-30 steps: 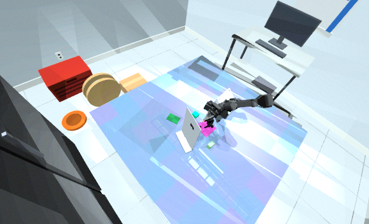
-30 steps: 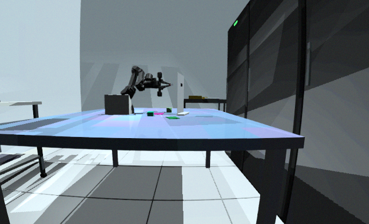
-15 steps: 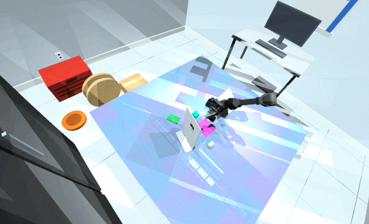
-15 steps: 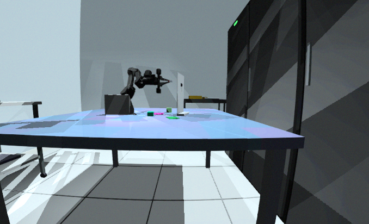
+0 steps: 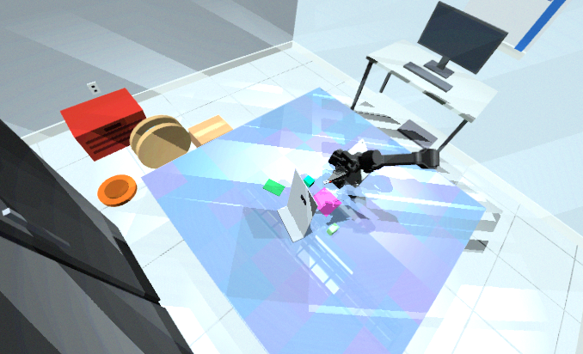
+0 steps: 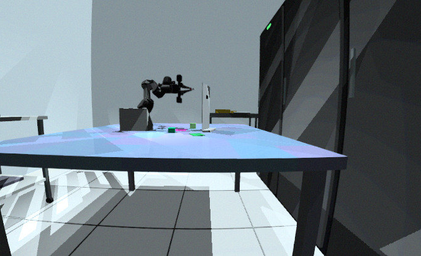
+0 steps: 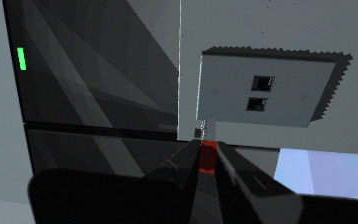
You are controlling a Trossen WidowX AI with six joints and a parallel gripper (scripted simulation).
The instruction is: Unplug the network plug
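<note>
The flat magenta square is 9 cm behind my gripper tip, 1 cm to the right of it and 28 cm below it. Round my gripper tip: cyan cube 11 cm behind, 14 cm to the right, 27 cm below; plug 1 cm ahead; grey upright panel 11 cm ahead, 3 cm to the right, 14 cm below.
</note>
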